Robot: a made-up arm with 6 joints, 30 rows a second.
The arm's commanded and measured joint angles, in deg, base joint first. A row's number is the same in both.
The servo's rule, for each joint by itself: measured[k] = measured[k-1] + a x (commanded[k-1-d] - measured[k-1]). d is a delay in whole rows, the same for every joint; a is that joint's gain. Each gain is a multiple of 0.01, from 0.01 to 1. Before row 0 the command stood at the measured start. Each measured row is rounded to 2 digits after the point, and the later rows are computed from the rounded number. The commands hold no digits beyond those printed.
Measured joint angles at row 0:
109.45, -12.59, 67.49, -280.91, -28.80, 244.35
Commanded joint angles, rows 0 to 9:
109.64, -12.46, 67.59, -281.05, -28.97, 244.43
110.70, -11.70, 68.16, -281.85, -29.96, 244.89
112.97, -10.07, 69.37, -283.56, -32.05, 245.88
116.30, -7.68, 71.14, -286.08, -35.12, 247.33
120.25, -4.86, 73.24, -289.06, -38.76, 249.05
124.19, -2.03, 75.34, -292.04, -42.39, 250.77
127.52, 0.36, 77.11, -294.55, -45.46, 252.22
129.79, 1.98, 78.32, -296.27, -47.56, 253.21
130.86, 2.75, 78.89, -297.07, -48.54, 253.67
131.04, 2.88, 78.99, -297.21, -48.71, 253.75
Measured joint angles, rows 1 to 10:
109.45, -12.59, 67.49, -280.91, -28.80, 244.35
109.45, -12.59, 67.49, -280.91, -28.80, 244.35
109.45, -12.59, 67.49, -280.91, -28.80, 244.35
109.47, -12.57, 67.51, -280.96, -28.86, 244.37
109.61, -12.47, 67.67, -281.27, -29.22, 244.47
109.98, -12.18, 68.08, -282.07, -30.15, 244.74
110.68, -11.64, 68.81, -283.47, -31.79, 245.23
111.73, -10.83, 69.87, -285.43, -34.09, 245.96
113.10, -9.77, 71.18, -287.74, -36.83, 246.87
114.69, -8.55, 72.60, -290.12, -39.68, 247.89
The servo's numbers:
d 3
a 0.11 0.12 0.24 0.35 0.33 0.19

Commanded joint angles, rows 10 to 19:
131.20, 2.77, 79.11, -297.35, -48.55, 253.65
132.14, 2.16, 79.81, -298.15, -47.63, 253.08
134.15, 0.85, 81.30, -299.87, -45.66, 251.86
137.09, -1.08, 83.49, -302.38, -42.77, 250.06
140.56, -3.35, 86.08, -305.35, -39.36, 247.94
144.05, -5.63, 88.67, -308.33, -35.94, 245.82
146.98, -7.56, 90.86, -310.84, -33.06, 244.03
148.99, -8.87, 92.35, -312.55, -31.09, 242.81
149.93, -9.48, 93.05, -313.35, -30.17, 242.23
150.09, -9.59, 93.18, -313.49, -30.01, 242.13
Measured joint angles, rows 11 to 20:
116.35, -7.29, 73.97, -292.27, -42.28, 248.90
117.95, -6.09, 75.15, -293.95, -44.35, 249.81
119.39, -5.01, 76.07, -295.09, -45.79, 250.56
120.69, -4.08, 76.80, -295.88, -46.70, 251.15
121.95, -3.33, 77.52, -296.67, -47.01, 251.52
123.29, -2.83, 78.43, -297.79, -46.56, 251.58
124.81, -2.62, 79.64, -299.40, -45.31, 251.29
126.54, -2.71, 81.19, -301.48, -43.35, 250.65
128.47, -3.06, 82.99, -303.88, -40.90, 249.73
130.51, -3.60, 84.88, -306.32, -38.31, 248.65

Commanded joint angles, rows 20 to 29:
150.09, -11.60, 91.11, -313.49, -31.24, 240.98
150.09, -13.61, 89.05, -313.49, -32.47, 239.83
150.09, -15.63, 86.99, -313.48, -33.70, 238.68
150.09, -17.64, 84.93, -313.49, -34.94, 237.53
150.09, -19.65, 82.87, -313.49, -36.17, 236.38
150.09, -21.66, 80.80, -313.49, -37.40, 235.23
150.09, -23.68, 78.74, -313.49, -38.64, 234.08
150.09, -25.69, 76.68, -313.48, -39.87, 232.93
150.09, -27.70, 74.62, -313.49, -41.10, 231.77
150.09, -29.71, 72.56, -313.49, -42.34, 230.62
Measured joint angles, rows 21 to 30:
132.54, -4.23, 86.67, -308.50, -35.93, 247.54
134.45, -4.86, 88.20, -310.20, -34.03, 246.53
136.17, -5.43, 89.40, -311.35, -32.70, 245.69
137.70, -6.17, 89.81, -312.10, -32.22, 244.80
139.06, -7.06, 89.63, -312.59, -32.30, 243.86
140.27, -8.09, 89.00, -312.90, -32.76, 242.88
141.35, -9.24, 88.02, -313.11, -33.48, 241.86
142.31, -10.49, 86.78, -313.24, -34.37, 240.82
143.17, -11.83, 85.34, -313.33, -35.37, 239.76
143.93, -13.25, 83.76, -313.39, -36.45, 238.68

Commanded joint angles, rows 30 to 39:
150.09, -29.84, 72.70, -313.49, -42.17, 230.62
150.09, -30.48, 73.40, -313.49, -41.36, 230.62
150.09, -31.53, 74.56, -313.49, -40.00, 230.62
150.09, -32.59, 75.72, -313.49, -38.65, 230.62
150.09, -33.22, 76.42, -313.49, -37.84, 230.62
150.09, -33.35, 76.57, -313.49, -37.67, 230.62
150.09, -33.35, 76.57, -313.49, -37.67, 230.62
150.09, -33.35, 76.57, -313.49, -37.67, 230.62
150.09, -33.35, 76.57, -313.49, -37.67, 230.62
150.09, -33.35, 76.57, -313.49, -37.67, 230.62
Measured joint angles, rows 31 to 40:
144.61, -14.74, 82.06, -313.42, -37.58, 237.59
145.21, -16.30, 80.27, -313.44, -38.74, 236.48
145.75, -17.91, 78.42, -313.46, -39.93, 235.37
146.23, -19.34, 77.05, -313.47, -40.67, 234.47
146.65, -20.68, 76.17, -313.48, -40.90, 233.74
147.03, -21.98, 75.78, -313.48, -40.60, 233.15
147.37, -23.25, 75.77, -313.48, -39.96, 232.67
147.67, -24.45, 75.93, -313.48, -39.26, 232.28
147.94, -25.52, 76.08, -313.48, -38.74, 231.96
148.18, -26.46, 76.20, -313.48, -38.39, 231.71

